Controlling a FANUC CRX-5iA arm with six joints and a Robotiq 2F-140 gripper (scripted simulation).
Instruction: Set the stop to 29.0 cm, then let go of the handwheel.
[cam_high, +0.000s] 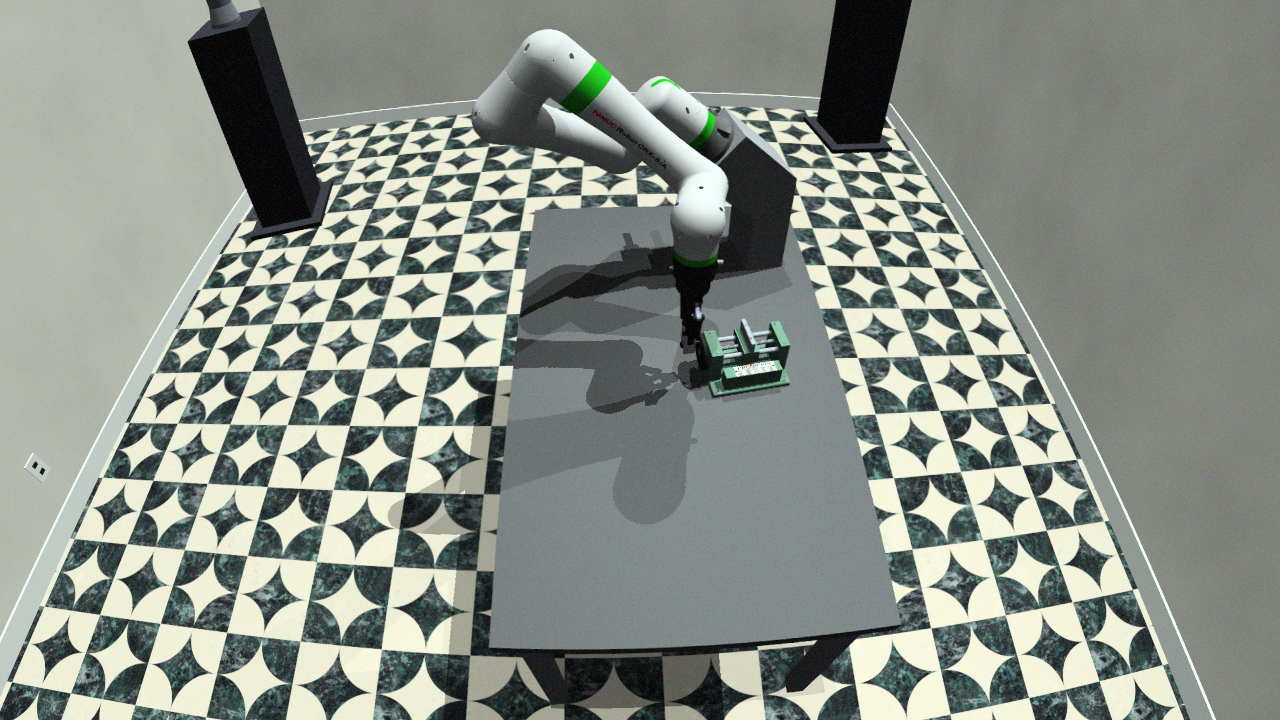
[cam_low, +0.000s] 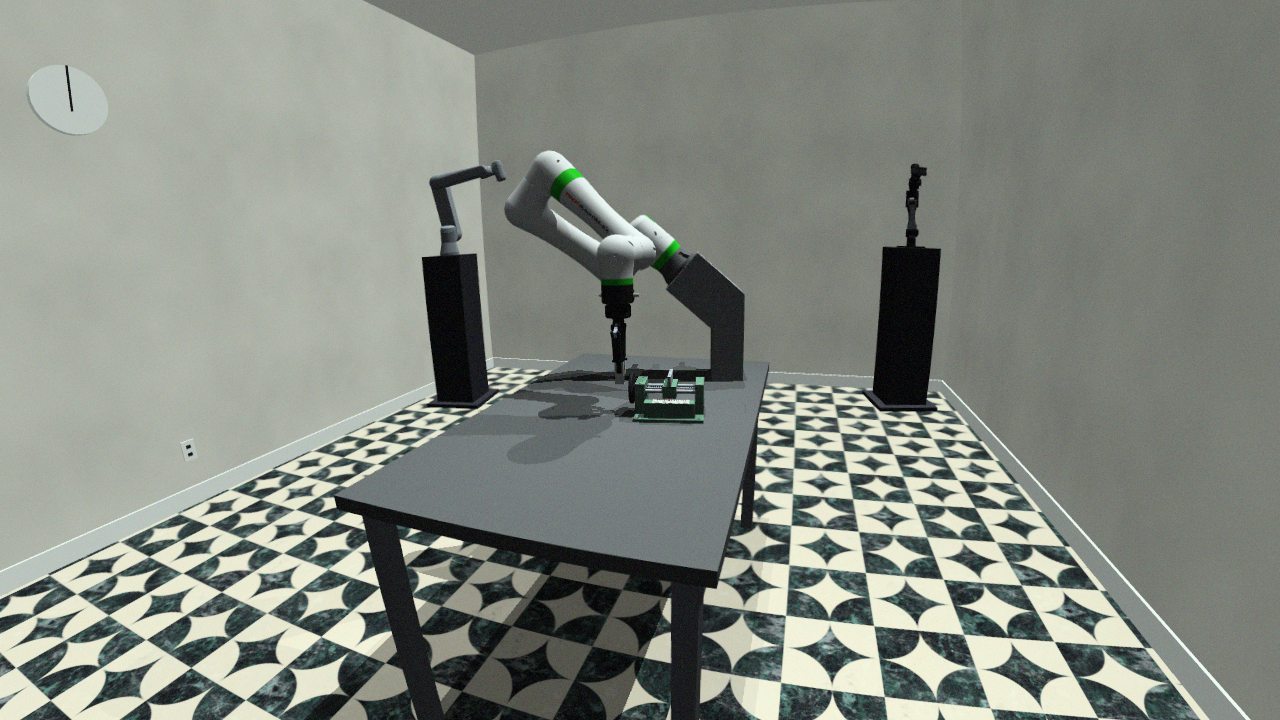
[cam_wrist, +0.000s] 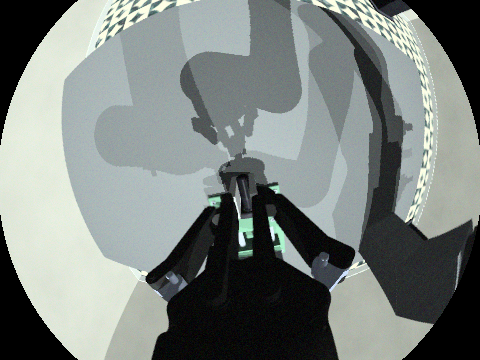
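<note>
Now: the black handwheel 2 cm to the left of my hand and 2 cm below it. Also, from my hand: green stop fixture: 15 cm to the left, 3 cm below, 2 cm ahead.
</note>
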